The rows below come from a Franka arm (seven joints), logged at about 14 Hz.
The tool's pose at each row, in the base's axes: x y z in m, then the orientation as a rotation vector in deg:
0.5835, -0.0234, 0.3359, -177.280, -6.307, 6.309
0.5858, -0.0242, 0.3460, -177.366, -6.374, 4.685
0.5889, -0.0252, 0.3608, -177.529, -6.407, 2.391
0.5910, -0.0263, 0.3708, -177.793, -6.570, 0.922
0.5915, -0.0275, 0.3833, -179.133, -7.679, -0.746
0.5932, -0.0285, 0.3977, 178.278, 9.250, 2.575
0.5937, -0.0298, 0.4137, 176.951, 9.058, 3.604
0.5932, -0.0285, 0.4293, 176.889, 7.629, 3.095
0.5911, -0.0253, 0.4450, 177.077, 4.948, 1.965
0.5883, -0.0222, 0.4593, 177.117, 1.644, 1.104
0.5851, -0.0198, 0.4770, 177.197, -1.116, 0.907
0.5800, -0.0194, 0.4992, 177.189, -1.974, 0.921
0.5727, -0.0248, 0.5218, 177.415, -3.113, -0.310
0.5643, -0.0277, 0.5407, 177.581, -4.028, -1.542
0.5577, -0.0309, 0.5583, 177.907, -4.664, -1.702
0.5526, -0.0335, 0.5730, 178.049, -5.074, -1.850
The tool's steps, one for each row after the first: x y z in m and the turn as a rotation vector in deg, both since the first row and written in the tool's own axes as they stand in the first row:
0.0015, 0.0005, -0.0103, -0.077, 1.046, -0.063
0.0035, 0.0010, -0.0253, -0.250, 2.522, -0.108
0.0048, 0.0018, -0.0354, -0.543, 3.458, -0.219
0.0044, 0.0025, -0.0480, -1.985, 4.464, -0.869
0.0050, 0.0029, -0.0625, -4.226, 5.538, -1.848
0.0043, 0.0035, -0.0785, -5.563, 6.170, -1.737
0.0028, 0.0015, -0.0940, -5.658, 5.859, -0.803
-0.0001, -0.0026, -0.1093, -5.495, 5.171, 0.947
-0.0037, -0.0065, -0.1233, -5.429, 4.662, 3.096
-0.0079, -0.0100, -0.1406, -5.287, 4.577, 4.881
-0.0145, -0.0117, -0.1623, -5.269, 4.598, 5.435
-0.0238, -0.0079, -0.1845, -4.974, 3.827, 6.177
-0.0336, -0.0065, -0.2029, -4.734, 3.052, 6.775
-0.0417, -0.0045, -0.2201, -4.374, 2.972, 7.169
-0.0479, -0.0030, -0.2344, -4.206, 2.889, 7.427

